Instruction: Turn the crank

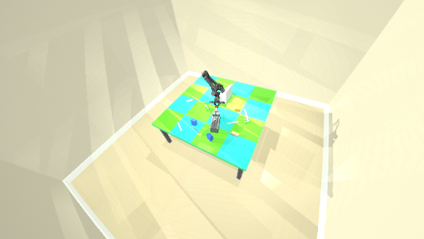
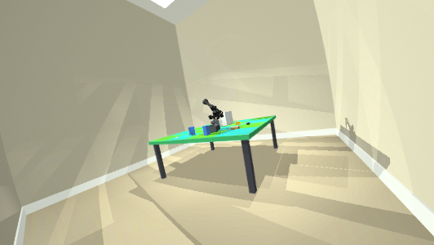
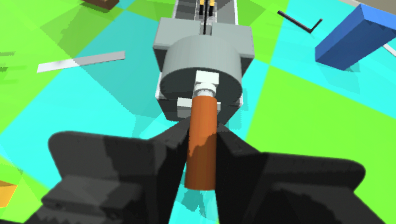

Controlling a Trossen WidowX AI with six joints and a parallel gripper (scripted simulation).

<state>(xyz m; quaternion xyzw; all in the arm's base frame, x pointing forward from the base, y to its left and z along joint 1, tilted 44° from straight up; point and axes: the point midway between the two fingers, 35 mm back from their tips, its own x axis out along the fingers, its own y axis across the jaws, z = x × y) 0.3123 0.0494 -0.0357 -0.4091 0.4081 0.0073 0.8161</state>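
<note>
My gripper tip is now 20 mm below the crank handle, 20 mm past it and 10 mm to the left of it. Also, from my gripper tip: red pointer (170 mm ahead, 70 mm to the left, 10 mm below); then orange piece (210 mm to the left, 170 mm behind, 80 mm below); then black L-shaped key (340 mm ahead, 100 mm to the right, 80 mm below).
</note>
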